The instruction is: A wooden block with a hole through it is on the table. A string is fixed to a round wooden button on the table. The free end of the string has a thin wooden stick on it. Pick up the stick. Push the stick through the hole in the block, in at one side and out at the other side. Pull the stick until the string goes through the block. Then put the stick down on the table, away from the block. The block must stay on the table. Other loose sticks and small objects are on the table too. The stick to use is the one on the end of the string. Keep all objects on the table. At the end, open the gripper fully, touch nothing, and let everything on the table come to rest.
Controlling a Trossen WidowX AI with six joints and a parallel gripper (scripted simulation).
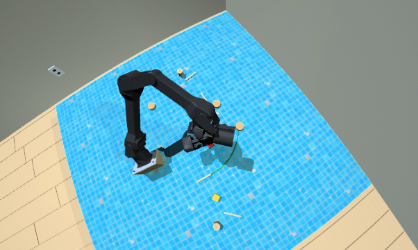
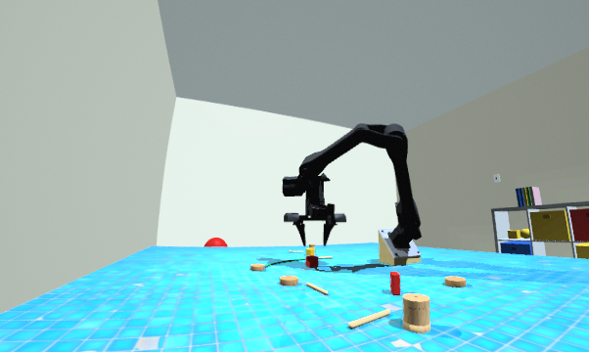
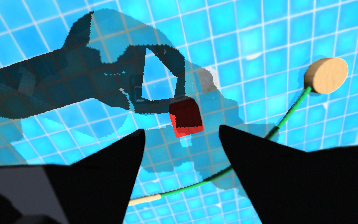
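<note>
The yellow cube lies 60 mm behind my gripper tip, 240 mm to the right of it and 50 mm below it. Also, from my gripper tip: red upright piece: 60 mm behind, 300 mm to the left, 40 mm below; then wooden cylinder: 10 mm ahead, 420 mm to the left, 40 mm below; then round wooden button: 170 mm ahead, 20 mm to the left, 50 mm below.
</note>
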